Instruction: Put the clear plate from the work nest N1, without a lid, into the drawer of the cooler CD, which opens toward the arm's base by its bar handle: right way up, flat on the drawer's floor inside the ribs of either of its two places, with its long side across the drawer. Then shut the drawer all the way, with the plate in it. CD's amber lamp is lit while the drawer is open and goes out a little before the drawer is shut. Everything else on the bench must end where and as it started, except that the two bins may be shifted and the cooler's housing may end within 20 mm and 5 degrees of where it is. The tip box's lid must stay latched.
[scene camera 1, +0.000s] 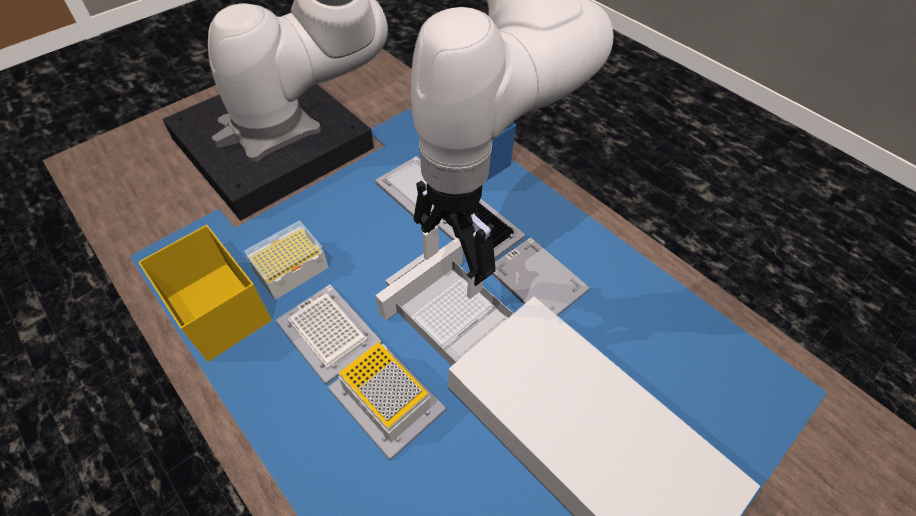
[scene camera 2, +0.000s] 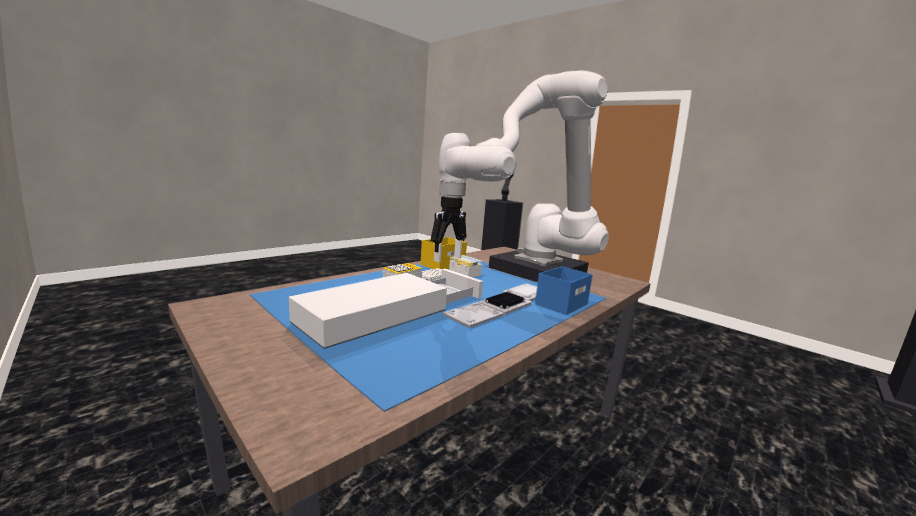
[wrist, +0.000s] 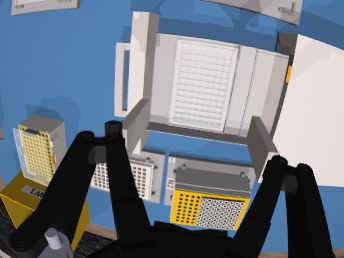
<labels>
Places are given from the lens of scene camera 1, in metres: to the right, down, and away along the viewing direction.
my gripper (scene camera 1: 452, 273): -0.01, 0.03, 0.87
clear plate (scene camera 1: 446, 317): -0.02, 0.11, 0.95
</labels>
